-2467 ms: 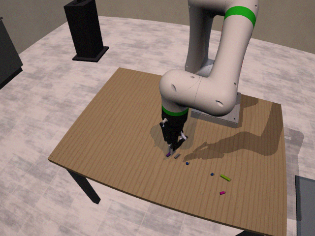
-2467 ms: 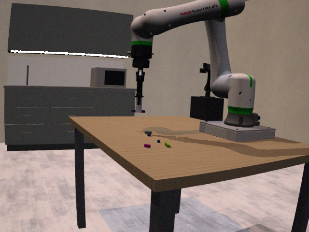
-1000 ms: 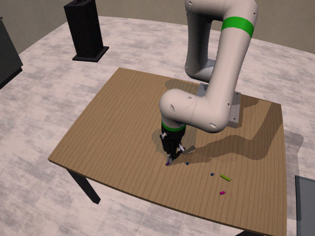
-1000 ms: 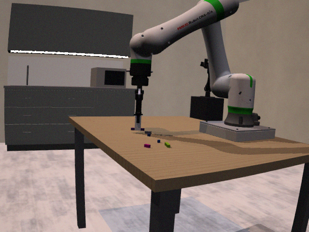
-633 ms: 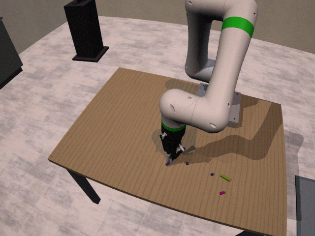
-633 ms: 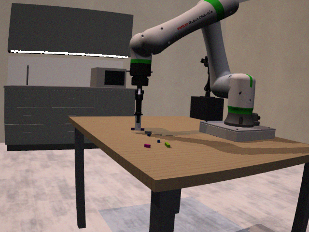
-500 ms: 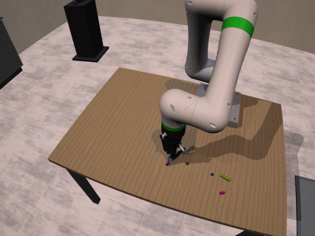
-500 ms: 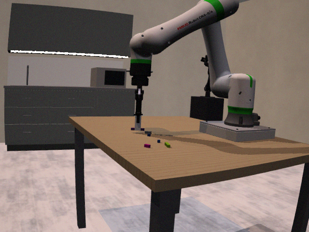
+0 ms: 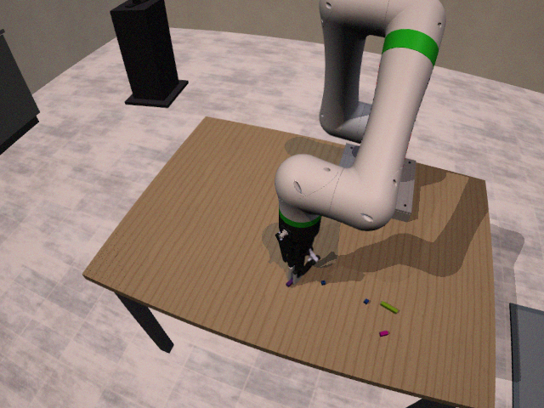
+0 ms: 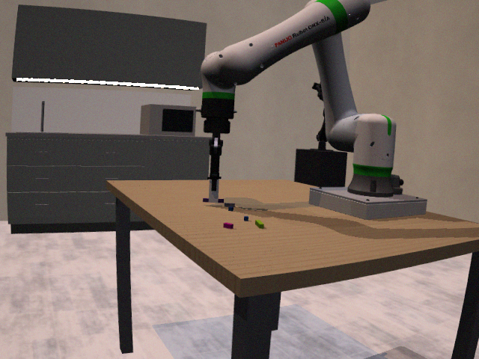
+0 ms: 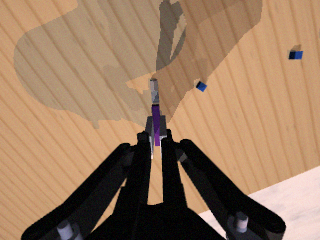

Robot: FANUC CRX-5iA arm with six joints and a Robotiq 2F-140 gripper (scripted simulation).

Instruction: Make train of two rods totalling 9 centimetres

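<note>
The grey rod is 4 cm behind my hand, 2 cm to the left of it and 4 cm below it. From my hand the other things lie so: purple rod: 3 cm below; magenta rod: 11 cm ahead, 26 cm to the left, 4 cm below; lime rod: 3 cm ahead, 27 cm to the left, 4 cm below.
</note>
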